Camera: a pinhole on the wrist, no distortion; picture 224 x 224 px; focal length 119.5 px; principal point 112.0 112.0 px. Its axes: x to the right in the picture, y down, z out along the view. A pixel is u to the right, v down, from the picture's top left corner.
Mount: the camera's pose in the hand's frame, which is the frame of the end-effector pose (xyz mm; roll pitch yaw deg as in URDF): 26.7 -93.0 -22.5 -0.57 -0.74 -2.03
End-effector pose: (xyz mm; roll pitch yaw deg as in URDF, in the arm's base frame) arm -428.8 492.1 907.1 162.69 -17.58 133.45
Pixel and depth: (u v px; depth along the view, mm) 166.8 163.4 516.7
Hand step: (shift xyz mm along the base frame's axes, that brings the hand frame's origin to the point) -69.7 462.8 -334.7
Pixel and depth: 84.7 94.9 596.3
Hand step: -37.5 55.2 -605.0
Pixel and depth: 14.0 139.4 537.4
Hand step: 320.5 -47.3 -573.4
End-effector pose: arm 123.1 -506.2 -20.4 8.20 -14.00 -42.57
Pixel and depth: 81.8 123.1 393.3
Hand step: -186.7 34.3 329.3
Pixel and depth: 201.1 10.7 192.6
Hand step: -98.6 -291.5 170.0
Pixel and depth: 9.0 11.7 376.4
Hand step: -573.6 -70.0 208.6
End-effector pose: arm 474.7 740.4 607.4 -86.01 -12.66 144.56
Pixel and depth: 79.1 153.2 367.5
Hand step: -143.5 -320.6 -33.0
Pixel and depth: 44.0 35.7 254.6
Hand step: 23.9 -279.7 229.0
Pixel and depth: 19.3 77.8 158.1
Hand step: 31.8 -176.0 116.0
